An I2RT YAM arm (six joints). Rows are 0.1 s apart.
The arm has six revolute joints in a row. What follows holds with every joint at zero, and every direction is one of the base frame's. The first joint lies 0.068 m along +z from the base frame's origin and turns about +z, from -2.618 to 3.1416 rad. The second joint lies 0.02 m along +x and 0.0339 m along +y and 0.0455 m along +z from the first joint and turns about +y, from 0 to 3.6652 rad. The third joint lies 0.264 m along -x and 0.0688 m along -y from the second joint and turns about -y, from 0 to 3.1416 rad. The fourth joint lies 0.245 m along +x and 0.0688 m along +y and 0.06 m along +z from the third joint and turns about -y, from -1.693 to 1.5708 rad. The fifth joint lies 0.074 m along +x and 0.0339 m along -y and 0.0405 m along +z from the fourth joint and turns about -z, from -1.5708 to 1.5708 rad. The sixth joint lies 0.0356 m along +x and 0.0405 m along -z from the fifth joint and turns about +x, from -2.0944 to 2.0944 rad. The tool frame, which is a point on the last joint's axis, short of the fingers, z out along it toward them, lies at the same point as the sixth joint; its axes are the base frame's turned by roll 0, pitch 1.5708 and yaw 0 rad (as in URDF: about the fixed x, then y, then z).
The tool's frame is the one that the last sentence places.
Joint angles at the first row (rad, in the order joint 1, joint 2, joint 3, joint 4, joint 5, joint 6):
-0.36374, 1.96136, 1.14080, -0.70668, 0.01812, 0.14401
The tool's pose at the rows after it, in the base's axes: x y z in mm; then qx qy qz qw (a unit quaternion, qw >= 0):
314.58 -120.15 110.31 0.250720 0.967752 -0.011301 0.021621
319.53 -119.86 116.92 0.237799 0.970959 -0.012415 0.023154
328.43 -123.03 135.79 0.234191 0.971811 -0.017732 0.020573
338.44 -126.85 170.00 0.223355 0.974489 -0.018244 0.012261
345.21 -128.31 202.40 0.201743 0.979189 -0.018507 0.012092
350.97 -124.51 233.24 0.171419 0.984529 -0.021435 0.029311
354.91 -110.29 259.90 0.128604 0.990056 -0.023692 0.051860
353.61 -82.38 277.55 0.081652 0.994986 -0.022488 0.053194
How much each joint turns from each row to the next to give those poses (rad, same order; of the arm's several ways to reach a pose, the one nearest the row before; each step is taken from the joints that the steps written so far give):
0.00078, 0.00000, 0.00231, -0.00040, -0.00038, -0.00038
0.00610, -0.00002, 0.03087, -0.02745, 0.00153, -0.02059
0.00152, -0.00190, 0.08278, -0.08850, 0.01106, -0.00612
-0.00001, -0.00570, 0.13891, -0.16063, 0.00267, -0.02213
0.00268, -0.00575, 0.12470, -0.13006, 0.00000, -0.04157
0.01488, -0.01446, 0.10263, -0.08163, -0.00038, -0.04730
0.03929, -0.02522, 0.06978, -0.04960, -0.00344, -0.04769
0.07248, -0.03163, 0.02789, -0.05800, 0.00000, -0.02213

